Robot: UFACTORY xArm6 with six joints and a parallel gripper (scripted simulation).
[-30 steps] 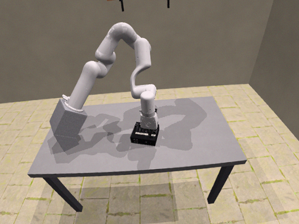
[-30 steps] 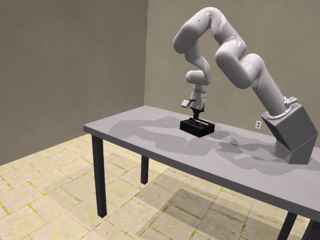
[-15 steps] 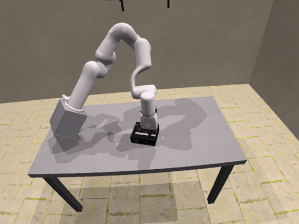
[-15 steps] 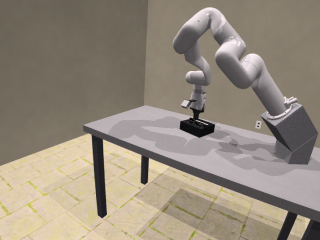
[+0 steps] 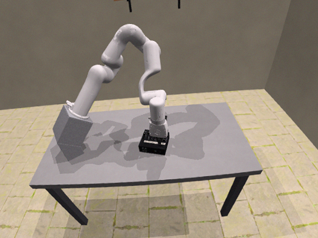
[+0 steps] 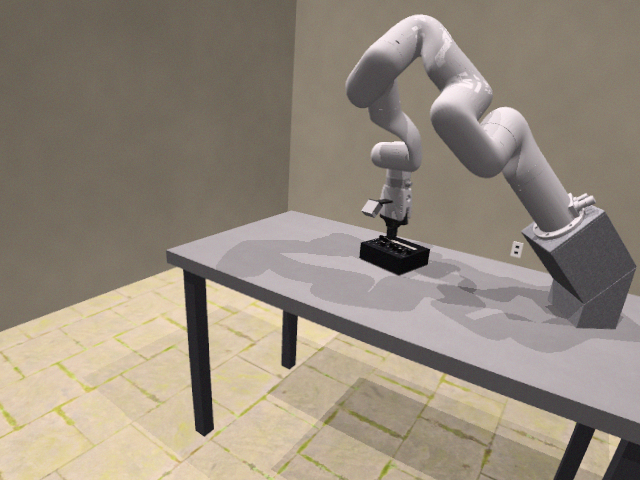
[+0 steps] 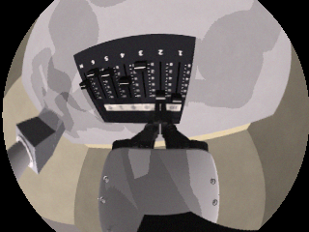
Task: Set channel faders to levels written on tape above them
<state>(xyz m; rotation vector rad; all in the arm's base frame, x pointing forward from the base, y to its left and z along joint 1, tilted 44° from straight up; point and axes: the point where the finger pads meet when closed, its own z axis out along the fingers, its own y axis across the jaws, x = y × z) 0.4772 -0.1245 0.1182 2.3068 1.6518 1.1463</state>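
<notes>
Right now my hand is 6 cm to the right of the fader, 4 cm past it and 1 cm above it. From my hand the other things lie so: fader cap 3 cm to the left, 1 cm below.
</notes>
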